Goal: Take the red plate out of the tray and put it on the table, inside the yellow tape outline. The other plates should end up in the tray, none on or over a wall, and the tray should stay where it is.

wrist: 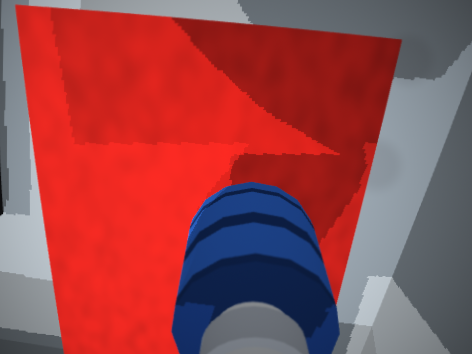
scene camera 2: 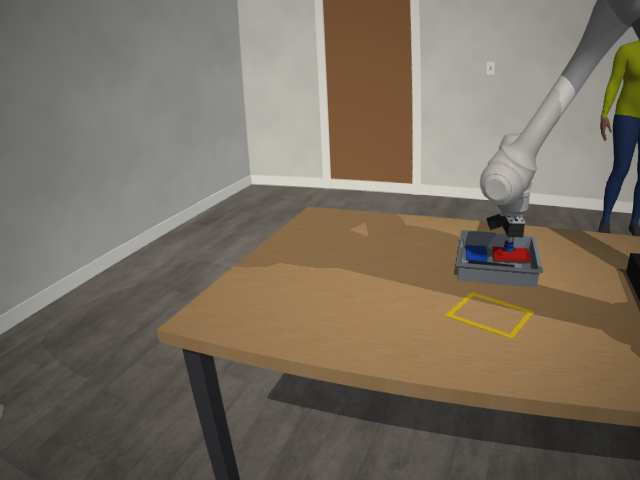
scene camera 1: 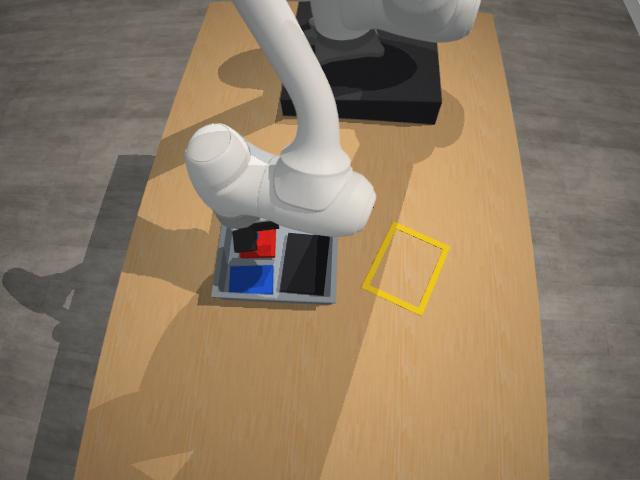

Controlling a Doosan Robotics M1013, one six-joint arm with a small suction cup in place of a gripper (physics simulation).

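Frame: origin at the arm's base, x ahead, y left, z up, level; millimetres.
Where they show: hand, tool point: [wrist: 248, 220] [scene camera 2: 508, 253]; arm's base, link origin: [scene camera 1: 345, 38].
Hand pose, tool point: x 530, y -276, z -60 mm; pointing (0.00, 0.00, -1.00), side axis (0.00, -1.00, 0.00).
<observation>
Each offset is from my tool point to the top centre of the thing. Level surfaces: height alone.
The red plate @[dx -6, dy +13, dz +10 mm] [scene camera 1: 267, 248] [scene camera 2: 519, 254] [wrist: 125, 225] is in the left rear compartment of the grey tray @[dx +41, dy +55, dz +38 mm] [scene camera 1: 273, 297] [scene camera 2: 496, 276]. My blue suction cup [scene camera 1: 256, 235] [scene camera 2: 508, 248] [wrist: 252, 220] sits on its top face, off-centre, with its bellows squeezed short. The cup holds the plate, which looks level and a little above the tray floor, still between the walls. The blue plate @[dx +93, dy -9, dz +1 mm] [scene camera 1: 261, 276] [scene camera 2: 476, 253] lies in the left front compartment. The black plate @[dx +70, dy +107, dz +1 mm] [scene camera 1: 302, 263] lies in the right compartment. The yellow tape outline [scene camera 1: 381, 255] [scene camera 2: 518, 325] is on the table, apart from the tray.
The tray's outer walls and inner dividers stand close around the plates. The black robot base [scene camera 1: 361, 111] stands at the back of the wooden table @[dz -12 mm] [scene camera 1: 439, 387] [scene camera 2: 361, 320]. A person in a yellow top [scene camera 2: 628, 77] stands beyond the table, at the right of the second scene view.
</observation>
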